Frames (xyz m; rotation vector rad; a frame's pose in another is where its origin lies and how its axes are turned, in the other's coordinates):
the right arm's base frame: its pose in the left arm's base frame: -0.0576 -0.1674 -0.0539 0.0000 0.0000 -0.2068
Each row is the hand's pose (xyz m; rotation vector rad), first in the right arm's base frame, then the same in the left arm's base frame.
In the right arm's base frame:
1: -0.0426 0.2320 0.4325 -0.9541 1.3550 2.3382
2: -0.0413 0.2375 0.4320 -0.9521 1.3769 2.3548
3: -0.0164 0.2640 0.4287 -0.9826 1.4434 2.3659
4: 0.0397 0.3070 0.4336 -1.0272 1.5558 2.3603
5: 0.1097 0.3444 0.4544 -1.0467 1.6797 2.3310
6: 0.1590 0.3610 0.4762 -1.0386 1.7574 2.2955
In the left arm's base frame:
1: -0.0517 0.0684 0.3786 -0.7734 1.3824 2.1838
2: -0.0493 0.0735 0.3781 -0.7690 1.4023 2.2016
3: -0.0194 0.0943 0.3748 -0.7910 1.4677 2.2178
4: 0.0443 0.1249 0.3797 -0.8219 1.5782 2.2210
5: 0.1205 0.1471 0.4005 -0.8284 1.6981 2.2008
6: 0.1721 0.1533 0.4223 -0.8135 1.7721 2.1704

